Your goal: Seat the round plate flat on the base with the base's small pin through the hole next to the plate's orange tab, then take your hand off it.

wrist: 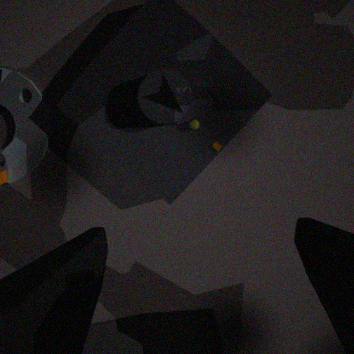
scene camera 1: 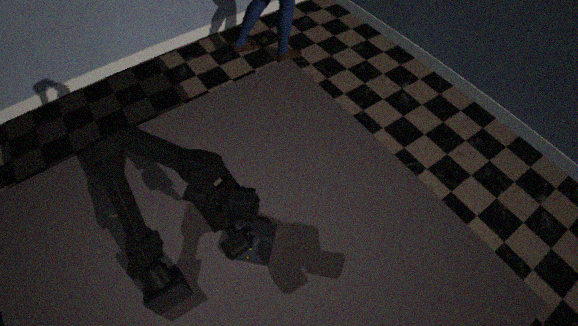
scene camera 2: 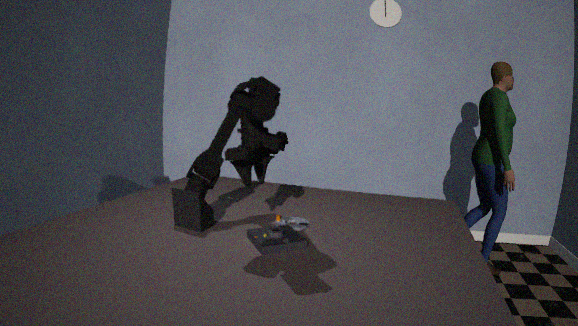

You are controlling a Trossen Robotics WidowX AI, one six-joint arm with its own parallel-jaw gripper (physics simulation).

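Places are measured from the arm's base along level axes (x ahead, y left, z up), in millimetres.
Where they show: gripper, fingertip midpoint: (scene camera 1: 230, 234) (scene camera 2: 255, 185); arm's base at its link origin: (scene camera 1: 160, 285) (scene camera 2: 191, 198).
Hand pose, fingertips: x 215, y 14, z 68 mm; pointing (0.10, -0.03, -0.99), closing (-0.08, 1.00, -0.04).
Each offset is from my fingertips to the top centre of the thing. "*": to the spot under its first point. Level surfaces: height alone.
The pale round plate @[dx +30, dy +169, dz -131 mm] (scene camera 2: 298, 221) (wrist: 32, 127) is off the base, beside its edge, partly cut off in the wrist view. Its orange tab @[dx -16, dy +165, dz -131 mm] (scene camera 2: 278, 218) (wrist: 3, 177) shows. The dark square base @[dx +55, dy +14, dz -116 mm] (scene camera 1: 263, 243) (scene camera 2: 290, 241) (wrist: 135, 175) has a raised round hub (wrist: 152, 105), a small yellow-topped pin @[* dx +36, dy -13, dz -125 mm] (scene camera 1: 250, 249) (scene camera 2: 265, 235) (wrist: 194, 124) and an orange mark @[* dx +15, dy -20, dz -131 mm] (scene camera 2: 256, 236) (wrist: 216, 146) near one edge. My gripper (scene camera 2: 253, 183) (wrist: 202, 234) is open and empty, above the table and apart from the plate. In scene camera 1 the arm hides its fingertips and the plate.
The arm's mount (scene camera 1: 167, 295) (scene camera 2: 187, 210) stands on the brown table @[dz -154 mm] (scene camera 1: 375, 225) (scene camera 2: 125, 280). Shadows of the arm fall over and around the base. A person in a green top (scene camera 2: 495, 135) is beyond the table; their legs (scene camera 1: 285, 30) show at its far corner.
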